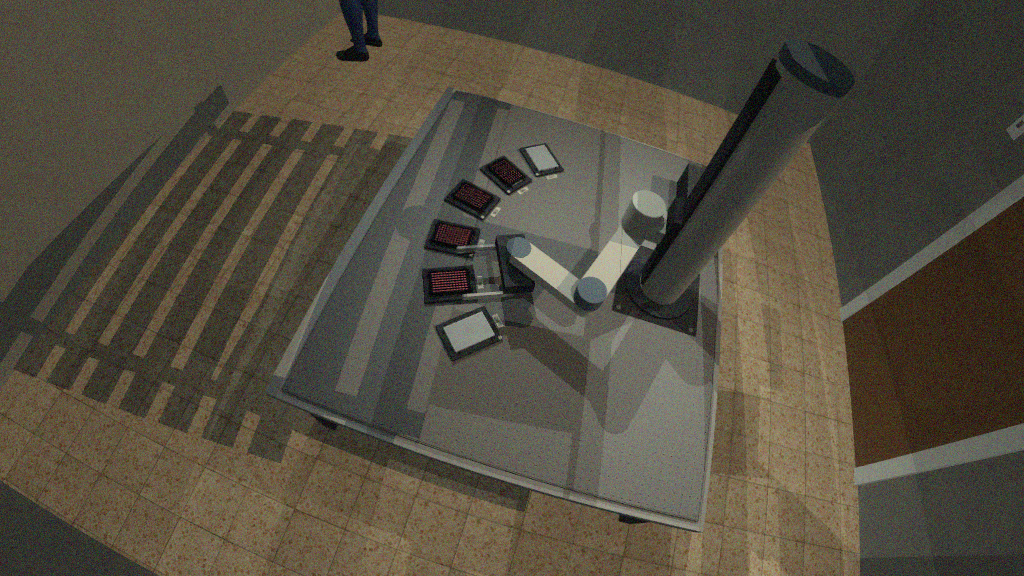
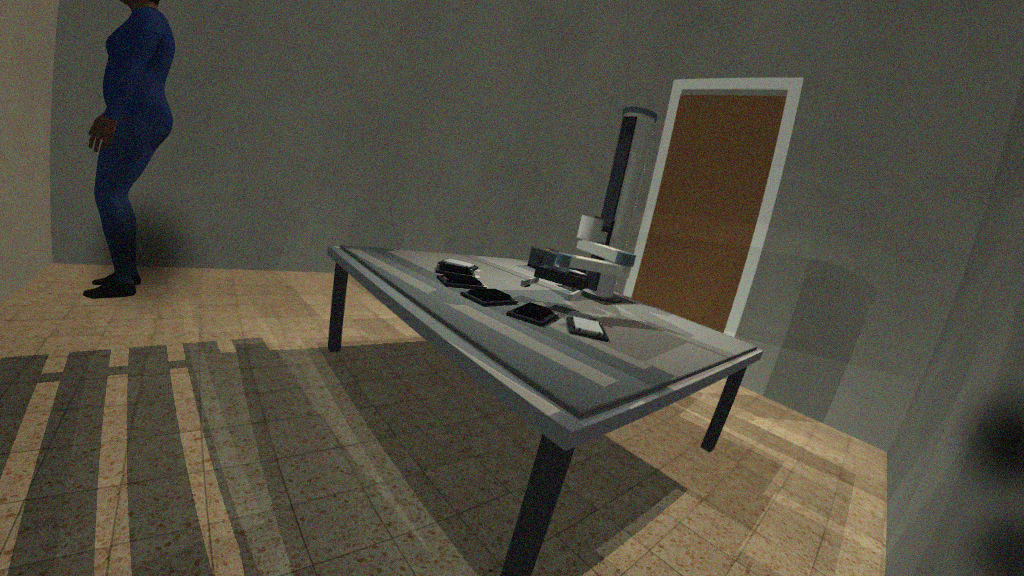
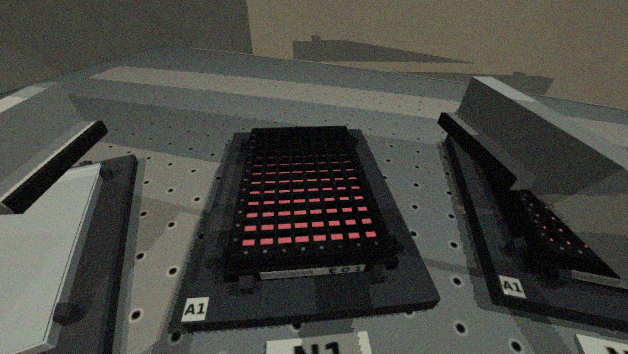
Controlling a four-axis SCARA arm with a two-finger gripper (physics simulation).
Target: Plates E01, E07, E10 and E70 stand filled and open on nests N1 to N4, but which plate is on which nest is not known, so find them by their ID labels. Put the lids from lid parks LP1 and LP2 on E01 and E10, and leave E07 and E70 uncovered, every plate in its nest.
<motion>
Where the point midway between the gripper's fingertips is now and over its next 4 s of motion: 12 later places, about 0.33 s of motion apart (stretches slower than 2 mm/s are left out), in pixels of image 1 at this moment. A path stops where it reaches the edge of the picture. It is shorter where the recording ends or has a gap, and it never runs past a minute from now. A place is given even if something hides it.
My gripper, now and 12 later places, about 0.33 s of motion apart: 459, 272; 459, 269; 460, 257; 460, 243; 461, 230; 462, 226; 463, 222; 468, 212; 475, 200; 479, 191; 480, 188; 484, 185; 494, 178
</motion>
